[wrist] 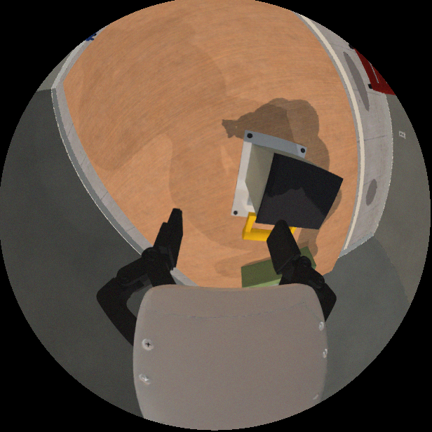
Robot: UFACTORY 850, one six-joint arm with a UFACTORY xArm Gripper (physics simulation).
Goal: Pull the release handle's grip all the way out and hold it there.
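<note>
The release handle's yellow grip (257,235) is a squared loop at the lower edge of its housing, right of the view's middle. The housing has a beige body (256,175) with a black top (305,192) and stands on a pale base plate (241,187) with dark bolts. My gripper (229,226) is wide open, with nothing between its fingers. In the view, its right fingertip overlaps the lower edge of the black top and the right part of the grip, hiding some of it. Its left finger is well to the left. I cannot tell whether the right finger touches the handle.
A green block (257,274) lies below the grip, partly behind the right finger. The wooden table top (135,100) carries shadows around the housing. Pale floor strips border it at left and right. A red object (377,77) is at the upper right, and a small blue object (91,36) at the upper left.
</note>
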